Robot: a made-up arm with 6 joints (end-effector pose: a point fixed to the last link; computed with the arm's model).
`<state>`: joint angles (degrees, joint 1 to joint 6).
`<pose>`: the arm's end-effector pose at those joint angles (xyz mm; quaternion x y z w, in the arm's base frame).
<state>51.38 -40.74 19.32 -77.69 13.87 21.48</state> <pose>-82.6 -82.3 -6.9 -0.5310 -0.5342 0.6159 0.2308</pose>
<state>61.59 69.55 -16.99 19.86 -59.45 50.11</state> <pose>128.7 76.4 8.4 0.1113 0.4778 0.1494 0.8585</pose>
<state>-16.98 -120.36 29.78 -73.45 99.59 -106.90</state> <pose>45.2 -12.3 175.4 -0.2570 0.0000 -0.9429 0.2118</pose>
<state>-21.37 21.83 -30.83 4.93 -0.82 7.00</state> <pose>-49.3 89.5 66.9 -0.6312 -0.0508 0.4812 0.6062</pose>
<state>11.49 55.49 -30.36 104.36 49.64 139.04</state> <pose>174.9 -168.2 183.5 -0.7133 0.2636 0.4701 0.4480</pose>
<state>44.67 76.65 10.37 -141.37 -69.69 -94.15</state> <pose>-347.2 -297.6 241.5 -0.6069 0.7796 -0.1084 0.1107</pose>
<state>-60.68 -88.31 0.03 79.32 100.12 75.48</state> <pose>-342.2 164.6 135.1 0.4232 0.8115 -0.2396 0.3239</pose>
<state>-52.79 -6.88 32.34 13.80 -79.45 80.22</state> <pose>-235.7 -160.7 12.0 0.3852 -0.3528 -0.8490 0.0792</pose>
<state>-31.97 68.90 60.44 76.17 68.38 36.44</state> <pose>92.2 -191.4 227.2 -0.7181 0.6622 -0.2129 0.0220</pose>
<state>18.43 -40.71 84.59 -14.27 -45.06 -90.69</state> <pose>-151.6 -230.7 240.7 -0.7107 0.6268 -0.3135 0.0608</pose>
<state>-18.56 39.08 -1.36 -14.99 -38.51 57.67</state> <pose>-149.0 -19.5 -43.0 -0.6098 0.1240 0.7502 0.2236</pose>
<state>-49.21 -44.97 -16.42 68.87 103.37 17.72</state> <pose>-129.6 258.7 286.9 -0.6571 -0.5775 0.2944 0.3849</pose>
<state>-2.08 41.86 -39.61 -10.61 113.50 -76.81</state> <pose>-98.3 29.4 316.7 -0.0579 -0.5907 -0.1836 0.7836</pose>
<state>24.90 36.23 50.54 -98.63 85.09 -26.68</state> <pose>-93.9 -6.2 255.0 -0.4695 -0.2301 0.5288 0.6685</pose>
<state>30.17 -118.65 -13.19 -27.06 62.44 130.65</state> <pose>-91.7 -100.5 175.6 0.1850 0.8785 0.4403 0.0112</pose>
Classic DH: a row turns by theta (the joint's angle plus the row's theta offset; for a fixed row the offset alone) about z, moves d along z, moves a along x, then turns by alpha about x. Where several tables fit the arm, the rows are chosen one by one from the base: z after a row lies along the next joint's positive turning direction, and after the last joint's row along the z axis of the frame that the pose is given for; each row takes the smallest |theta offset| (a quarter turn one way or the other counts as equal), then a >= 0, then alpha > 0; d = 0 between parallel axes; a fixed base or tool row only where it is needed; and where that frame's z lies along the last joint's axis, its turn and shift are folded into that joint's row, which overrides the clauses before.
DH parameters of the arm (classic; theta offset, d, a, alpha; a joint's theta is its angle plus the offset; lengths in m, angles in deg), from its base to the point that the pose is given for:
base (fixed): -32.07 -0.0083 -0.0281 -152.66
joint 1: 7.2 -0.1025 0.0011 -46.35
joint 2: 68.68 -0.0834 0.0431 -69.37
joint 3: -34.15 -0.0966 -0.0042 75.51
joint 4: 58.36 -0.0589 0.1579 119.85
joint 5: -5.55 -0.1585 -0.0406 76.97
joint 6: 7.28 -0.1662 -0.0404 83.8
tool (fixed): -118.91 -0.0243 0 0

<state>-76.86 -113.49 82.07 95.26 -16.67 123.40</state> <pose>-57.9 -0.7 -169.9 0.4640 0.2893 -0.3091 0.7781</pose>
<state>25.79 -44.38 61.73 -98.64 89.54 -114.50</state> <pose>-18.2 -142.6 181.0 -0.0354 0.1759 0.8403 0.5116</pose>
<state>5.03 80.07 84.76 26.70 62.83 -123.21</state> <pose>-119.7 -112.9 86.4 -0.3456 0.3040 -0.8821 0.1007</pose>
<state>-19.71 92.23 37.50 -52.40 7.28 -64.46</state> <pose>-203.9 -82.0 57.3 -0.5492 0.5857 -0.2344 0.5480</pose>
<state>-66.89 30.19 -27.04 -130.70 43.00 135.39</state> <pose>106.1 -14.1 64.4 -0.3364 0.2946 0.6333 0.6317</pose>
